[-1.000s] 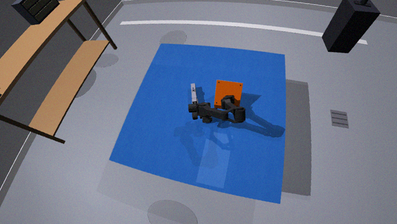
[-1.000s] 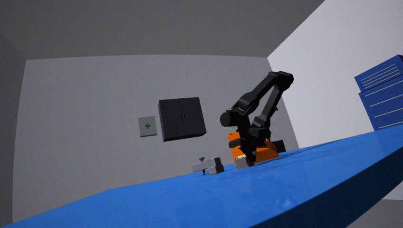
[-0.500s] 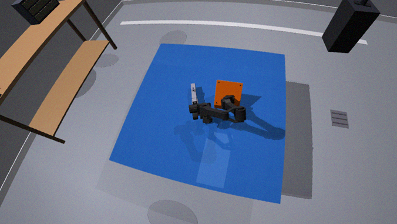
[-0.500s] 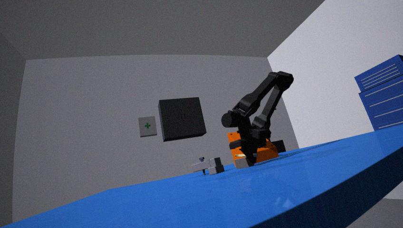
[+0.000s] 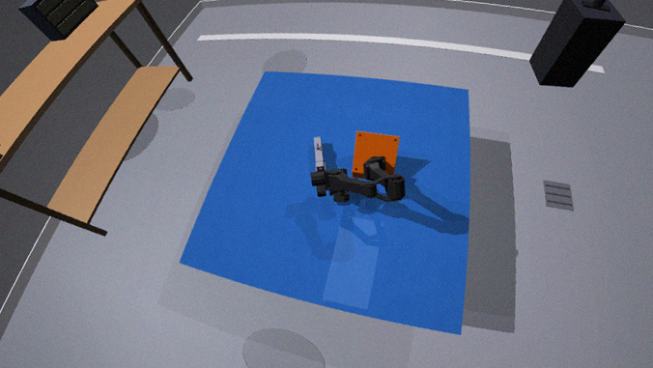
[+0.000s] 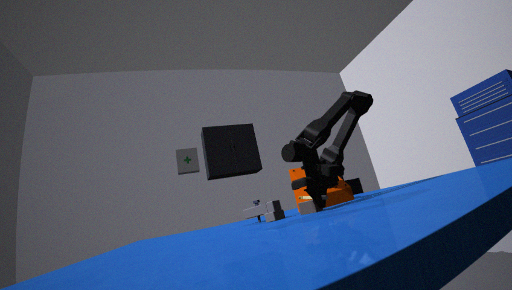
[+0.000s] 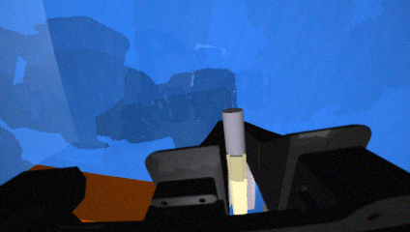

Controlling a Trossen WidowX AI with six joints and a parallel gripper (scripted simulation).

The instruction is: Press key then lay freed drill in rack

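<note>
Right now the drill is 1 cm ahead of my gripper tip, 4 cm to the right of it and 4 cm above it. From my gripper tip the other things lie so: dark t-shaped piece (12 cm ahead, 22 cm to the right, 4 cm above); light grey block (11 cm ahead, 20 cm to the right, 3 cm above); grey notched block (1 cm ahead, 5 cm to the right, 1 cm above).
</note>
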